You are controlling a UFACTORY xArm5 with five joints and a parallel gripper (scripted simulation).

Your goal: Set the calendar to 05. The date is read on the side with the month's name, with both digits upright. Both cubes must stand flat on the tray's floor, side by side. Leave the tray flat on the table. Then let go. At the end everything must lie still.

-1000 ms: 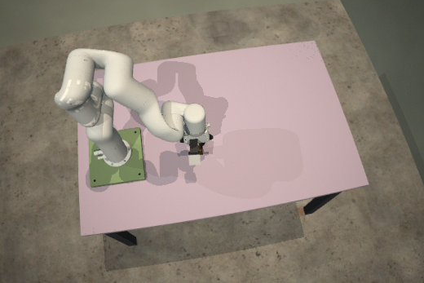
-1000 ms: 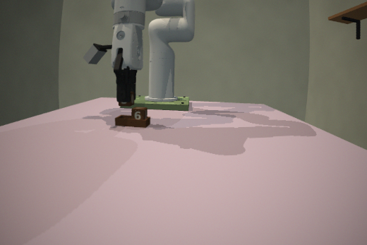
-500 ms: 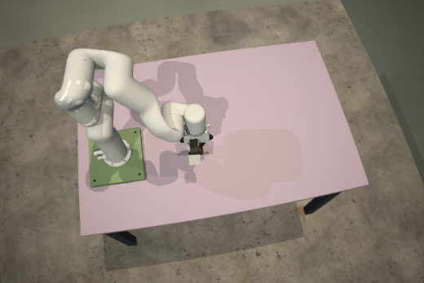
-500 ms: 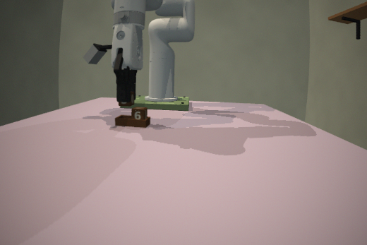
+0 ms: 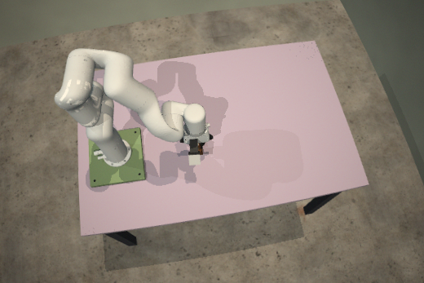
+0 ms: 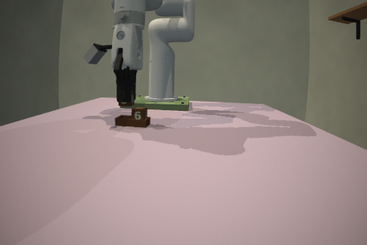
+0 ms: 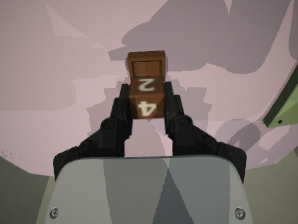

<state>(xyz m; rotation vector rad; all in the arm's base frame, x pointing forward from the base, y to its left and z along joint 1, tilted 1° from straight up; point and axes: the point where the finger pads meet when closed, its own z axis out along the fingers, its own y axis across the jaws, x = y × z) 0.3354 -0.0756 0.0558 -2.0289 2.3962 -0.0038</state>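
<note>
Right now the cube is 20 mm below my hand. Also, from my hand: brown calendar tray 20 mm to the left, 70 mm below.
</note>
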